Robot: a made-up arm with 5 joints. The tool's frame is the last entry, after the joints. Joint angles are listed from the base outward. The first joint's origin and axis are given. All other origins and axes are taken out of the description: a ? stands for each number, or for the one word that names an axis. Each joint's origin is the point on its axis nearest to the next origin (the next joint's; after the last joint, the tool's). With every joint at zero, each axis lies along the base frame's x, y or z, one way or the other. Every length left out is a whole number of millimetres.
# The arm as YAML. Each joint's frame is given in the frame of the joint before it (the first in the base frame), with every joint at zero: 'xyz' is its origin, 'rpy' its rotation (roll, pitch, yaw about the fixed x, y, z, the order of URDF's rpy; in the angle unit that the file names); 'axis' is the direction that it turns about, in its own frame. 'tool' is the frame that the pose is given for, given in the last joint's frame.
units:
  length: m
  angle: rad
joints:
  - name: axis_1
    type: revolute
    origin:
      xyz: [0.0, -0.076, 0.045]
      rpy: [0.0, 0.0, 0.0]
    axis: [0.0, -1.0, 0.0]
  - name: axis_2
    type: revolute
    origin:
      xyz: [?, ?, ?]
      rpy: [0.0, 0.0, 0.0]
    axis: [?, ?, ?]
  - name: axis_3
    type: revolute
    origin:
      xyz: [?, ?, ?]
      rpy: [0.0, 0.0, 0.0]
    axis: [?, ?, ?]
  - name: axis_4
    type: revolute
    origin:
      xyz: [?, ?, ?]
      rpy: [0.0, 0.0, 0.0]
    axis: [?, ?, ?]
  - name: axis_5
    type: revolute
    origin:
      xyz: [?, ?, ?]
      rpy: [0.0, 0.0, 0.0]
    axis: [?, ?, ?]
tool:
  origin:
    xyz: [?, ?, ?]
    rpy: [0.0, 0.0, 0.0]
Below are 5 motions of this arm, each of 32 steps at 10 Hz.
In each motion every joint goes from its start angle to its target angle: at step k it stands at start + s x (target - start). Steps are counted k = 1, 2, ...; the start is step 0. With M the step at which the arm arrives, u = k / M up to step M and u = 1 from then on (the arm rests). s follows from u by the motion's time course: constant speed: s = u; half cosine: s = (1 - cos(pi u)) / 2; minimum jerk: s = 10 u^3 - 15 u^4 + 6 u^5.
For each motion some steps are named. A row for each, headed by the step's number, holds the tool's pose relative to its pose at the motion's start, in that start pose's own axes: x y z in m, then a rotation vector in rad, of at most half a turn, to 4 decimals.
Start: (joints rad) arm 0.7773 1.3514 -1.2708 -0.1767 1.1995
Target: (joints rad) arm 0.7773 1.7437 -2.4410 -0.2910 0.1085
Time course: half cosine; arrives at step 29
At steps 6, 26, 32:
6: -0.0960 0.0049 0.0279 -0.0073 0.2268 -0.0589
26: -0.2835 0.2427 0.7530 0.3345 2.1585 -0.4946
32: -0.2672 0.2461 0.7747 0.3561 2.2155 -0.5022

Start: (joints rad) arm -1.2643 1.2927 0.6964 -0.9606 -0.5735
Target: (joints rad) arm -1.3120 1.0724 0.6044 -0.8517 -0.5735
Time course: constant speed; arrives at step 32
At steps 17, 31, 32:
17: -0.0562 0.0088 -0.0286 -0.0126 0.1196 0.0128
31: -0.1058 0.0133 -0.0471 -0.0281 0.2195 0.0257
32: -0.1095 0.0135 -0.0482 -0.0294 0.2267 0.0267

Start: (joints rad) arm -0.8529 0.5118 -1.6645 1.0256 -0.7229
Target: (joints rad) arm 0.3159 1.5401 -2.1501 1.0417 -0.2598
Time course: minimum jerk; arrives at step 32
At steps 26, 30, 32:
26: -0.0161 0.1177 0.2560 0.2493 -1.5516 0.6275
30: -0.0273 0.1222 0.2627 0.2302 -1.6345 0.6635
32: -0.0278 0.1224 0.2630 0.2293 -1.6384 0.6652

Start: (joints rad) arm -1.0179 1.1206 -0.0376 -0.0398 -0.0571
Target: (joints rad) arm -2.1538 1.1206 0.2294 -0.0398 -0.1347
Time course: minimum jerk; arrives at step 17
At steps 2, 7, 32:
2: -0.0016 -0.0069 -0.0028 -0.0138 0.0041 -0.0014
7: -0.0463 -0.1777 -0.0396 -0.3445 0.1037 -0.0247
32: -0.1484 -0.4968 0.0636 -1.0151 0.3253 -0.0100

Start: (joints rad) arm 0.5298 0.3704 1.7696 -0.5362 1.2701
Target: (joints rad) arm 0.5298 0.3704 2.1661 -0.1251 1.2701
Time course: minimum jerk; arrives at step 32
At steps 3, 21, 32:
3: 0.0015 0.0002 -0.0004 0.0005 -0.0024 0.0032
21: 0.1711 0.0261 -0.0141 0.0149 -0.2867 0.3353
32: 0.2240 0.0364 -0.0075 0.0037 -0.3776 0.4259

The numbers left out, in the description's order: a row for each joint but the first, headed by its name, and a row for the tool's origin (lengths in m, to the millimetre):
axis_2: xyz 0.004 0.0 0.0, axis 0.0 0.0 -1.0
axis_3: xyz -0.014 0.188 0.0, axis 0.0 -1.0 0.0
axis_4: xyz 0.215 0.0 -0.099, axis -1.0 0.0 0.0
axis_5: xyz 0.0 -0.011 -0.06, axis 0.0 -1.0 0.0
tool: xyz -0.04 0.0 -0.328

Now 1 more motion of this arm.
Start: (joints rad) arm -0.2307 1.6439 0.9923 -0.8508 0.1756
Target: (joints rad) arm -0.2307 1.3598 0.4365 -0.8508 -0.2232
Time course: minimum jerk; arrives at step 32
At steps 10, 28, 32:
10: -0.0761 0.0144 -0.0010 0.0333 0.1603 -0.0606
28: -0.3845 0.1137 0.1253 0.1964 0.9072 -0.2704
32: -0.3895 0.1158 0.1298 0.1998 0.9225 -0.2737

